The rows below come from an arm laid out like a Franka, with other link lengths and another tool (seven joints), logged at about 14 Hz.
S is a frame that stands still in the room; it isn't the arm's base.
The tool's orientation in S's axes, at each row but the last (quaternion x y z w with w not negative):
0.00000, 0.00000, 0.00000, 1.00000
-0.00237, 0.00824, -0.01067, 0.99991
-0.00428, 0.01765, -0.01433, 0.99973
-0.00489, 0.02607, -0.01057, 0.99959
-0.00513, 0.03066, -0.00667, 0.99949
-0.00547, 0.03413, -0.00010, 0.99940
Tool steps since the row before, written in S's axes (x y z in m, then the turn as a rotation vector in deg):
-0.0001, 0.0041, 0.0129, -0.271, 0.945, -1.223
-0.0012, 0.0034, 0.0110, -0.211, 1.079, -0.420
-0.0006, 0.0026, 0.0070, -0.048, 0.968, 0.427
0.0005, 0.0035, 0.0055, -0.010, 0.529, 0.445
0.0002, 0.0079, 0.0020, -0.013, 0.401, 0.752
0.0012, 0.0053, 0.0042, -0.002, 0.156, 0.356
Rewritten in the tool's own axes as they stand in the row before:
-0.0001, 0.0041, 0.0129, -0.271, 0.945, -1.223
-0.0015, 0.0033, 0.0110, -0.227, 1.076, -0.419
-0.0009, 0.0025, 0.0070, -0.091, 0.962, 0.433
0.0001, 0.0035, 0.0056, -0.044, 0.524, 0.449
0.0000, 0.0079, 0.0021, -0.064, 0.393, 0.754
0.0009, 0.0053, 0.0043, -0.026, 0.152, 0.357

